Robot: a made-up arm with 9 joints. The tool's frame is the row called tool.
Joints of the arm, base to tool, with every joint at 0 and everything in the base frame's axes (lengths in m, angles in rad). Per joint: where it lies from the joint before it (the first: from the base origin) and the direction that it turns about. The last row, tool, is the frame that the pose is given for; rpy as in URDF.
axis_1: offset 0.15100 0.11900 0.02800 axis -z
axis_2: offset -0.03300 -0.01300 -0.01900 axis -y
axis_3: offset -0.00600 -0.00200 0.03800 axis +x
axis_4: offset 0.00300 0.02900 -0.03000 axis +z
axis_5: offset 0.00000 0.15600 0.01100 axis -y
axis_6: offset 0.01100 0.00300 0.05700 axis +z
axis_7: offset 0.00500 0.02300 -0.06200 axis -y
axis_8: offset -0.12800 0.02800 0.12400 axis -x
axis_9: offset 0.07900 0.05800 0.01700 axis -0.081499 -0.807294 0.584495
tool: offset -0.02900 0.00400 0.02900 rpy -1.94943 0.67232 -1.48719
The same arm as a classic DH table. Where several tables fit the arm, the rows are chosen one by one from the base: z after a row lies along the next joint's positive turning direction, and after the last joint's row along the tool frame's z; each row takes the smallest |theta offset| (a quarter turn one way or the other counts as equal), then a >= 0, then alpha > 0; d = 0 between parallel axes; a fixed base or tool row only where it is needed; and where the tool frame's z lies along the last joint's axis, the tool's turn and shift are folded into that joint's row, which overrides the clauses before.
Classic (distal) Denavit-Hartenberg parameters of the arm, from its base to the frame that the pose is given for. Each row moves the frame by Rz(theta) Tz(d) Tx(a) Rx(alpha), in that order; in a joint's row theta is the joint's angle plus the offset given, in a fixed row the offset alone. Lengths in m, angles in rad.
base (fixed): theta offset 0.6674, d 0.0000, a 0.1923, alpha 3.1416
axis_1: theta offset 0.6674, d -0.0090, a -0.0330, alpha -1.5708
axis_2: theta offset 1.5708, d 0.0150, a 0.0380, alpha 1.5708
axis_3: theta offset -1.5708, d -0.0030, a 0.0290, alpha -1.5708
axis_4: theta offset -1.5708, d -0.0190, a 0.0000, alpha 1.5708
axis_5: theta offset 0.0000, d -0.1590, a 0.0110, alpha -1.5708
axis_6: theta offset 0.0000, d -0.0050, a 0.0050, alpha 1.5708
axis_7: theta offset 1.5708, d -0.0510, a 0.1240, alpha -1.5708
axis_8: theta offset 0.6267, d 0.0520, a 0.0478, alpha 1.4892
axis_9: theta offset -0.0623, d -0.0376, a 0.0241, alpha 2.0838
tool (fixed): theta offset 2.8385, d -0.0337, a 0.0000, alpha 0.0000

